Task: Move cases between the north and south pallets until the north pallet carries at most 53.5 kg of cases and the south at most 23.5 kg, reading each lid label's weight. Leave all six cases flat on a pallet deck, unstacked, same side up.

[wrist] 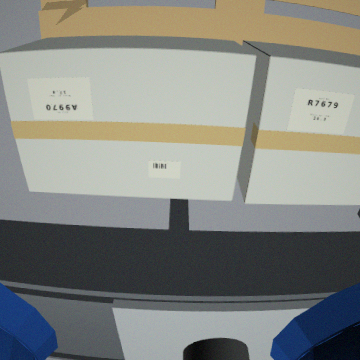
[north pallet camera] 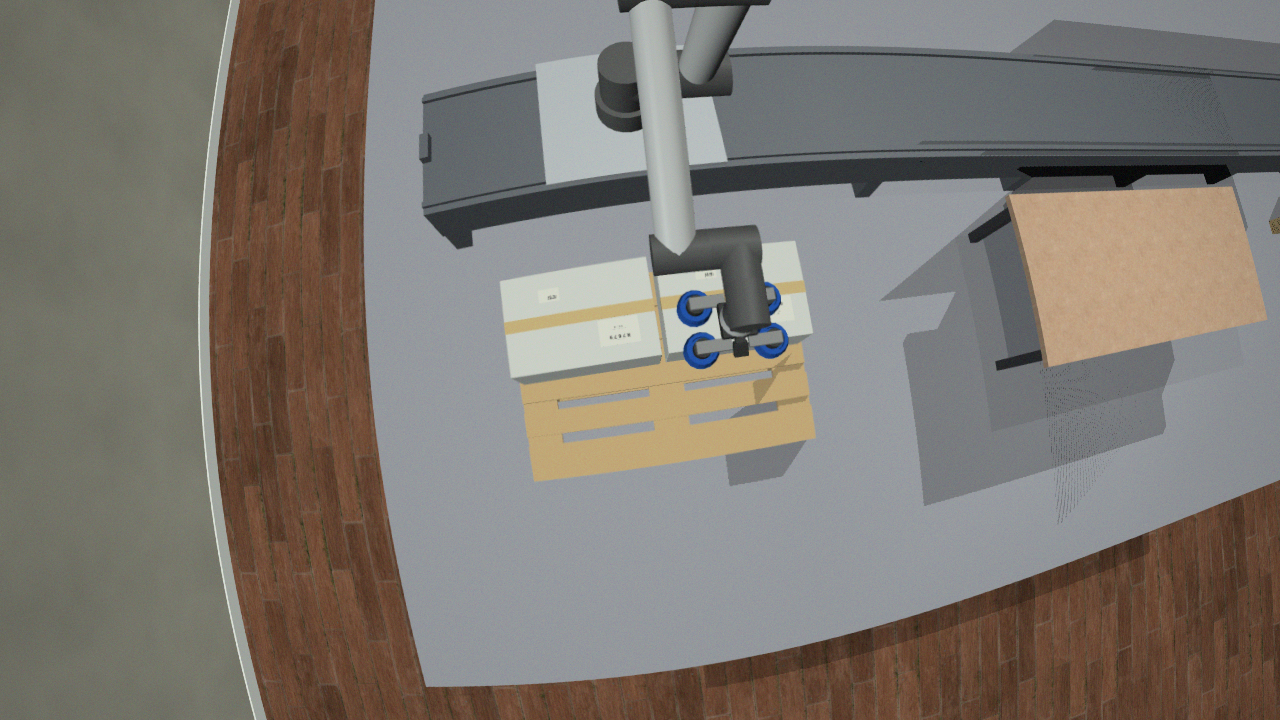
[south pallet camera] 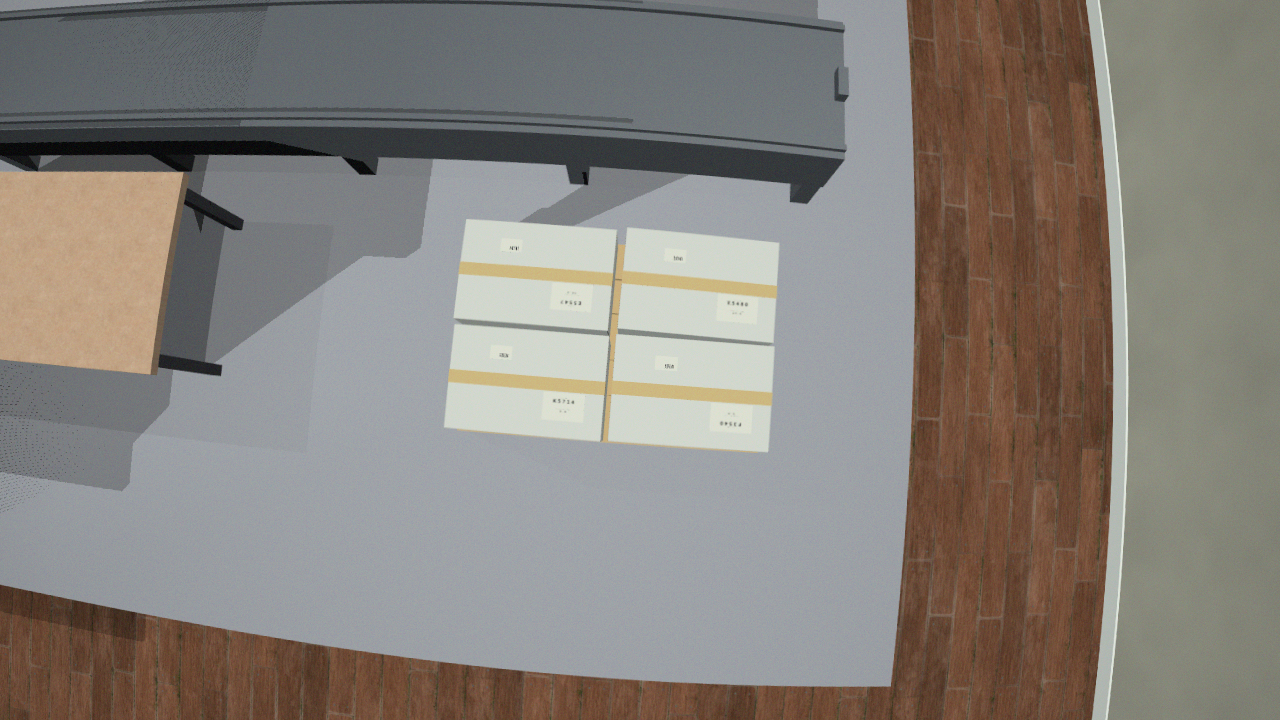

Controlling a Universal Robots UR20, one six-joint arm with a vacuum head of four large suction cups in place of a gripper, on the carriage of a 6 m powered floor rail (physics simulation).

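Seen in the pictures: hand, its tool point: [wrist: 163, 252]; arm's base, origin of its link: [wrist: 214, 351].
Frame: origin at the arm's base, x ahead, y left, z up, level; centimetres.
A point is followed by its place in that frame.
Observation:
The suction head [north pallet camera: 733, 324] @(y 17.8, x 99.9, z 39.6 cm) is open, above case A9970 [north pallet camera: 787, 259] @(y 53.8, x 68.5, z -15.0 cm) [wrist: 165, 95] @(y 20.1, x 88.6, z -15.0 cm) on the north pallet [north pallet camera: 671, 461] @(y -2.2, x 139.2, z -42.7 cm) [wrist: 150, 22] @(y 26.1, x 102.5, z -42.6 cm). Nothing hangs from its cups; blue cups show at the wrist view's lower corners. Case R7679 [north pallet camera: 590, 279] @(y -23.3, x 66.7, z -13.4 cm) [wrist: 310, 175] @(y -17.7, x 70.5, z -13.5 cm) lies beside A9970, a narrow gap between them. Both are white with tan tape and lie flat; their weight lines are too blurred to read surely. On the south pallet [south pallet camera: 621, 257] @(y 522.4, x 65.4, z -42.6 cm), white cases lie flat in two rows: back left [south pallet camera: 501, 291] @(y 480.2, x 87.9, z -17.0 cm), back right [south pallet camera: 662, 313] @(y 539.5, x 91.8, z -16.7 cm), front left [south pallet camera: 492, 402] @(y 480.9, x 128.5, z -16.9 cm), front right [south pallet camera: 662, 420] @(y 542.0, x 130.3, z -13.5 cm). Their weights are too small to read.
The dark floor rail [north pallet camera: 895, 107] [south pallet camera: 537, 80] runs behind both pallets, with the arm's pale carriage [north pallet camera: 572, 116] @(y -22.0, x 0.7, z 0.0 cm) at its north end. A tan-topped table [north pallet camera: 1136, 268] @(y 242.6, x 91.3, z -4.0 cm) [south pallet camera: 80, 268] @(y 306.4, x 90.7, z -4.0 cm) stands between the pallets.

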